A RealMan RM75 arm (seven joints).
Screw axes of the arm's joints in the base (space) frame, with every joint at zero. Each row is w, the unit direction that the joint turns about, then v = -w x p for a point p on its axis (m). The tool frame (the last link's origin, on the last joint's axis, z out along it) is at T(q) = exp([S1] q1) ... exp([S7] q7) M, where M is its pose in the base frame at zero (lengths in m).
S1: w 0 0 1 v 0 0 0
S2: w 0 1 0 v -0.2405 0 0
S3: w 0 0 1 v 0 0 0
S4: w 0 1 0 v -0.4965 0 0
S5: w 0 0 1 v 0 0 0
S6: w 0 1 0 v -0.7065 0 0
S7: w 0 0 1 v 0 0 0
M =
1 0 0 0
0 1 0 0
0 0 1 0.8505
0 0 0 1
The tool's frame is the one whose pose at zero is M.
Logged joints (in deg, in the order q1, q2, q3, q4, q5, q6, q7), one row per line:
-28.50, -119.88, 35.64, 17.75, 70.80, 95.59, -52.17
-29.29, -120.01, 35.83, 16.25, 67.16, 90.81, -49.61
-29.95, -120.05, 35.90, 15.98, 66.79, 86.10, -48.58
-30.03, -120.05, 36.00, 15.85, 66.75, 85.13, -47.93
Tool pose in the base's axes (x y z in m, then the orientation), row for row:
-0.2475, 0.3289, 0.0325, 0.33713, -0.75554, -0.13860, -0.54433
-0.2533, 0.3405, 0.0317, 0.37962, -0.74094, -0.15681, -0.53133
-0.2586, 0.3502, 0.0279, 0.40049, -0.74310, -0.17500, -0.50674
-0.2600, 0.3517, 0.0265, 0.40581, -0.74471, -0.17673, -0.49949
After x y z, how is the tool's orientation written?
As a quaternion, w x y z.
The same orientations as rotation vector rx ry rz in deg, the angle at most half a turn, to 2 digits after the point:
-112.83, -20.70, -81.29
-108.42, -22.95, -77.75
-107.68, -25.36, -73.43
-107.65, -25.55, -72.20

